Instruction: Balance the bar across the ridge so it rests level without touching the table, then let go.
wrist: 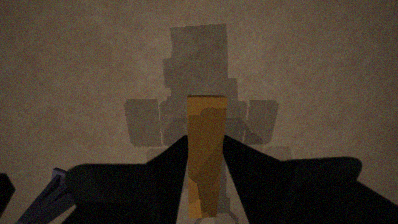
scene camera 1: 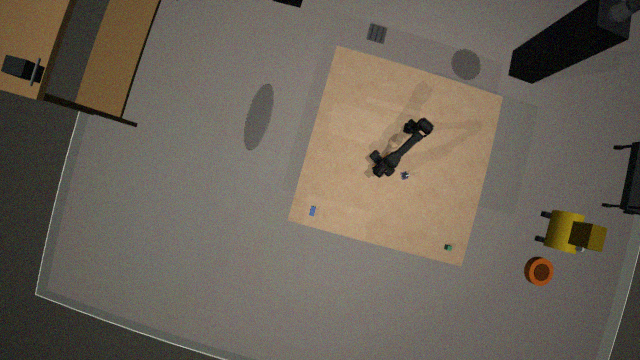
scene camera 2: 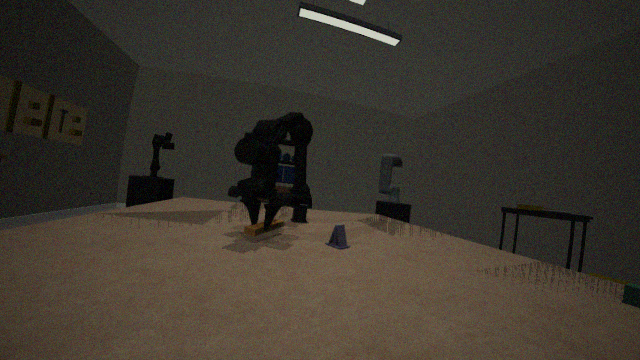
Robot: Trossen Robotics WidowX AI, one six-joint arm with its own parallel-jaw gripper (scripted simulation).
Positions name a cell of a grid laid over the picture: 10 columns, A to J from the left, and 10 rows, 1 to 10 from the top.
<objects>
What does my gripper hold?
A bar.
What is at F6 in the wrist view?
A bar.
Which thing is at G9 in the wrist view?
My gripper.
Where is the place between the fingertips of my gripper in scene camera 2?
E7
</objects>
